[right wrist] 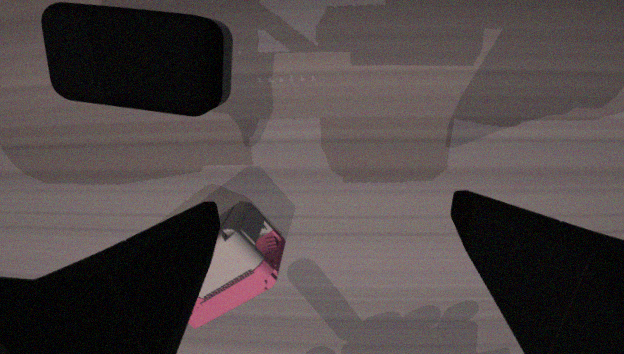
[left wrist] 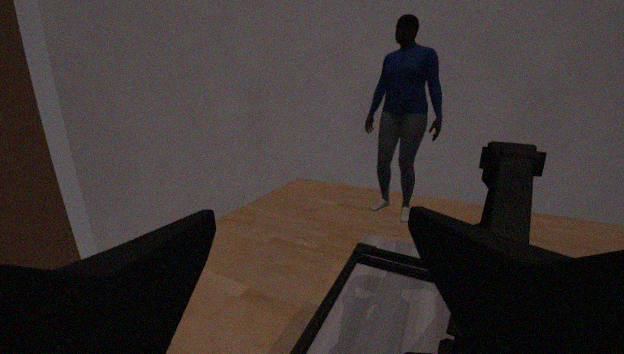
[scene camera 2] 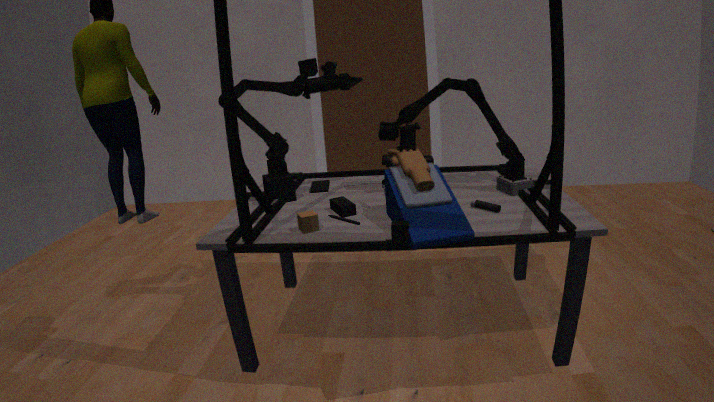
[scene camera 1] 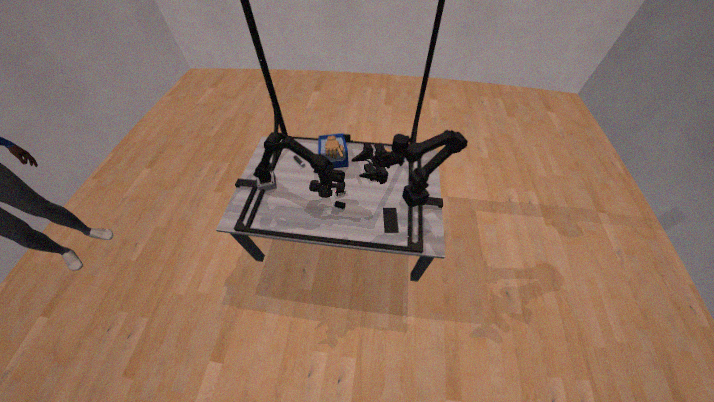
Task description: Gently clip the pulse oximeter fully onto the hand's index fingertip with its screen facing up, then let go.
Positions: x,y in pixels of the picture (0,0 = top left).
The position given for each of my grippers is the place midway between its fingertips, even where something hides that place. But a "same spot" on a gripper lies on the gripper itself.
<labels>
my left gripper: left wrist; scene camera 2 357,79; scene camera 1; not seen in the right wrist view (out of frame)
same spot on my left gripper: (left wrist: pixel 495 287) = (scene camera 1: pixel 362 156)
</labels>
